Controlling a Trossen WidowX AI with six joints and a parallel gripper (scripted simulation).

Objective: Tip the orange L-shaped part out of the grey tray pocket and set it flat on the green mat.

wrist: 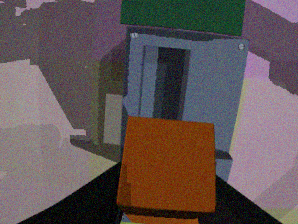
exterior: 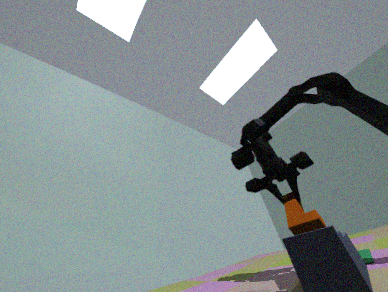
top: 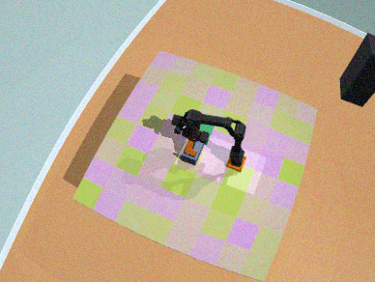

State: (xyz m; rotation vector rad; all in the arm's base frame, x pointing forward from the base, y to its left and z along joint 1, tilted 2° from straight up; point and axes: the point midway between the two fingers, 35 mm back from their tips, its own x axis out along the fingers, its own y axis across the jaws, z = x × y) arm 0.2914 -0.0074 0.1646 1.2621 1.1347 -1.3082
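Now: gripper tip 3 cm past the green mat, 14 cm to the left of it and 17 cm above it. Also, from my gripper tip: orange L-shaped part (1 cm behind, 4 cm to the left, 3 cm below).
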